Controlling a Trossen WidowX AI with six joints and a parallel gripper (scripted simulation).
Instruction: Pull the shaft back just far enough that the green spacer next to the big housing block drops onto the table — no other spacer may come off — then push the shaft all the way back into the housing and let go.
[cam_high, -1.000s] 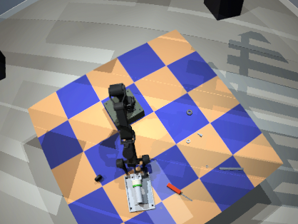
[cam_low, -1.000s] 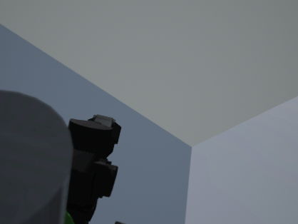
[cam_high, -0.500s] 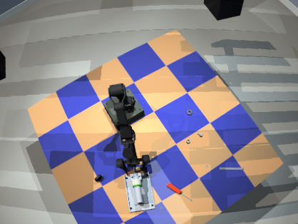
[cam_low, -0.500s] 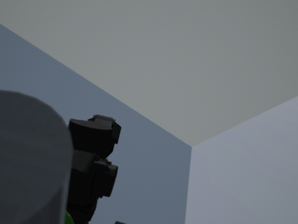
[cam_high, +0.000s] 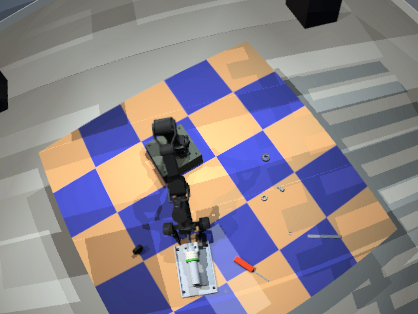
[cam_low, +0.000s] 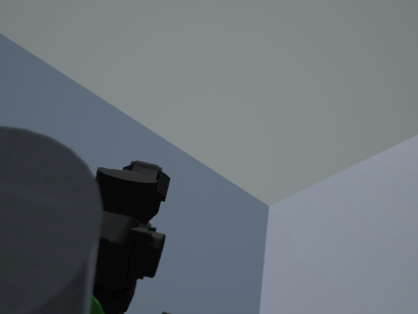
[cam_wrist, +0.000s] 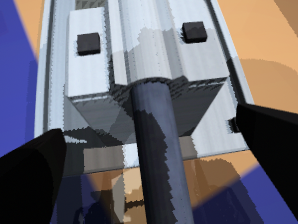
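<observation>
The blue-grey shaft is 2 cm ahead of my gripper tip and 2 cm above it. Also, from my gripper tip: pale disc: 5 cm ahead, 2 cm above, 1 cm to the right; then green spacer: 8 cm ahead, 2 cm to the right, 2 cm above; then black piece: 22 cm to the right, 6 cm behind, 3 cm below.
</observation>
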